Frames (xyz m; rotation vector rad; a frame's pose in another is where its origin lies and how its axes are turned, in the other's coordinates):
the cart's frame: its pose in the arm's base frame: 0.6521 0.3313 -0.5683 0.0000 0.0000 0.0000
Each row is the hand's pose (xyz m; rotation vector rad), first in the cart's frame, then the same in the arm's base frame.
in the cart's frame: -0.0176 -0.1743 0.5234 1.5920 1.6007 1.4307
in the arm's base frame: 0.6345 0.1570 -0.0449 1.5920 1.6007 1.4307
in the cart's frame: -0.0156 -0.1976 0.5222 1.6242 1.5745 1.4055
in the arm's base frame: 0.6365 0.1337 -0.0461 1.6242 1.5745 1.4055
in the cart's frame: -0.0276 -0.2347 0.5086 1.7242 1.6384 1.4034
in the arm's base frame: 0.6245 0.0966 -0.0597 1.7242 1.6384 1.4034
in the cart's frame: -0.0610 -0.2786 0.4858 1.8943 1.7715 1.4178
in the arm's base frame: 0.5911 0.0527 -0.0825 1.8943 1.7715 1.4178
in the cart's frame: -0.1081 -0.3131 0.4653 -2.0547 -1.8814 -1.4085
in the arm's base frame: 0.5440 0.0182 -0.1030 -2.0547 -1.8814 -1.4085
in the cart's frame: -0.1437 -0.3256 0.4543 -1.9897 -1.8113 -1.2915
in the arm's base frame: 0.5084 0.0057 -0.1140 -1.9897 -1.8113 -1.2915
